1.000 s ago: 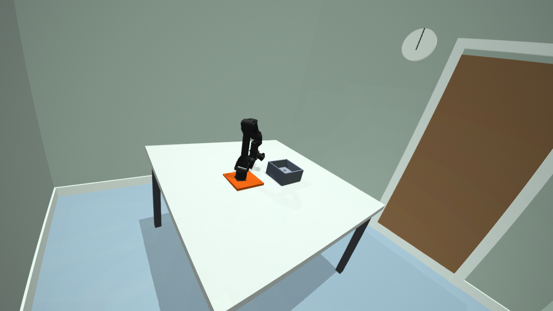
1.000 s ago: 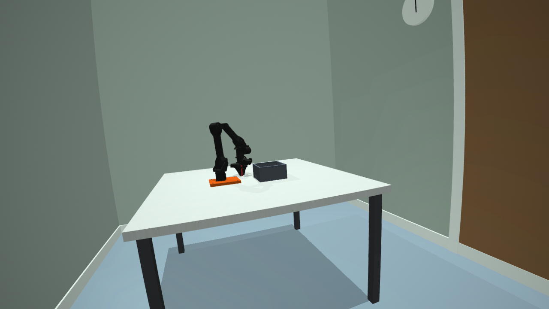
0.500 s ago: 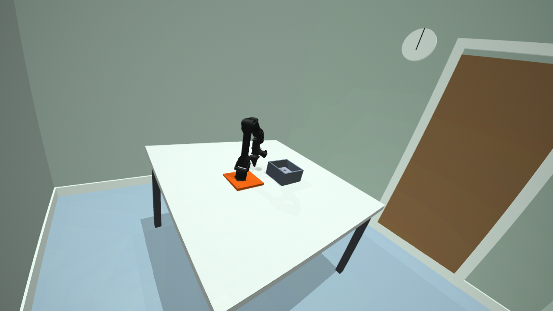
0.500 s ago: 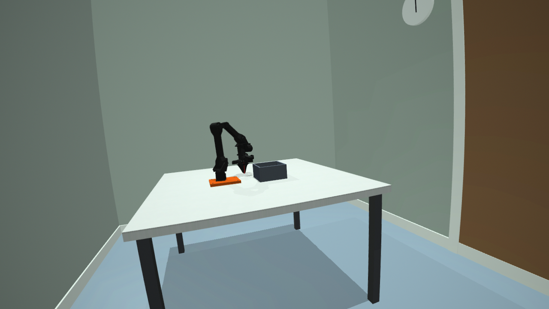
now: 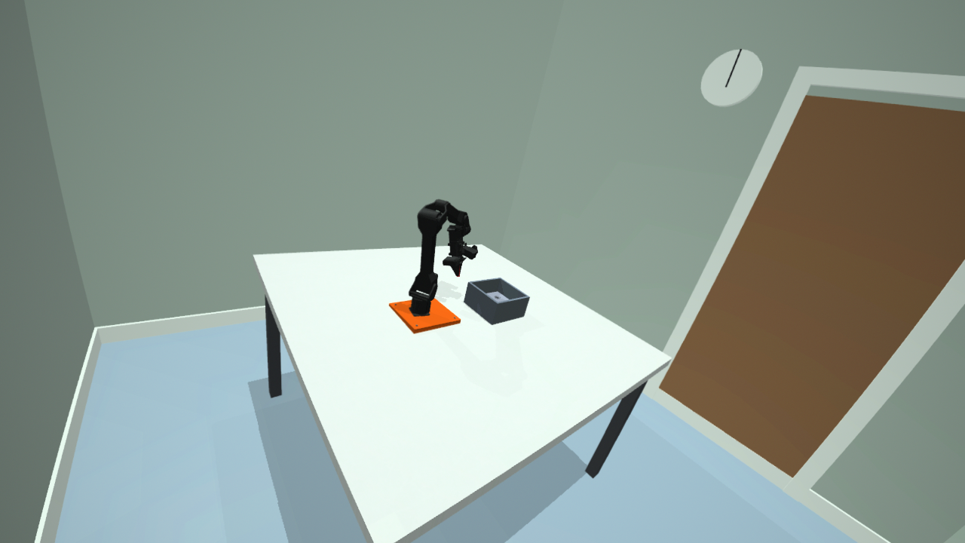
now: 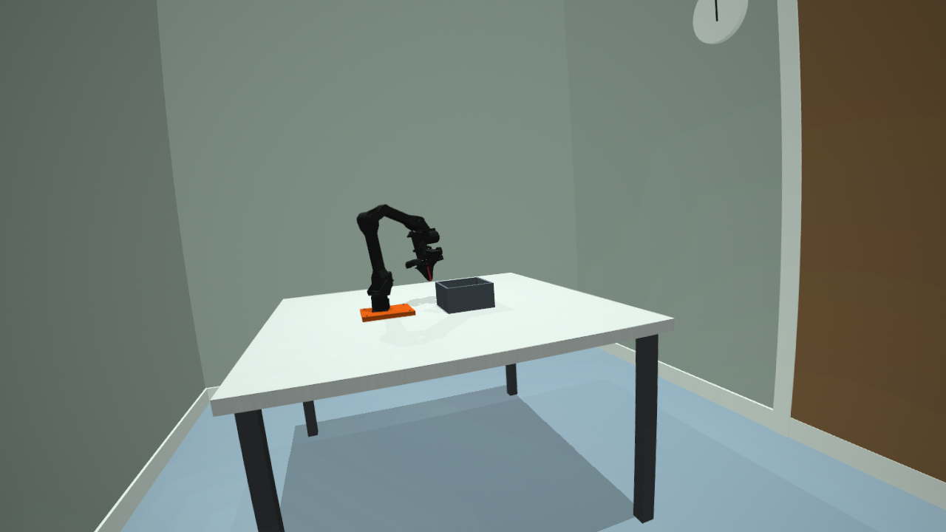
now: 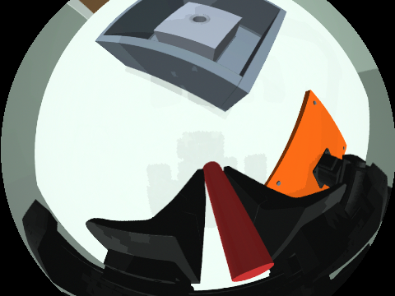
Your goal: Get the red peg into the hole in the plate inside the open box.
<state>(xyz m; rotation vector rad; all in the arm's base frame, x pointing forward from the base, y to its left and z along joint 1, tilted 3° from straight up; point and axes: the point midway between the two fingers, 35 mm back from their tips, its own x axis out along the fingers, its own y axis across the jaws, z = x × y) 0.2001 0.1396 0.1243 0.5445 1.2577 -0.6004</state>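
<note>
My gripper tip is 130 mm to the left of the plate, 130 mm short of it and 50 mm above it. From my gripper tip the other things lie so: dark grey box: 130 mm to the right, 130 mm ahead, 70 mm below; red peg: 40 mm above, 10 mm behind.
</note>
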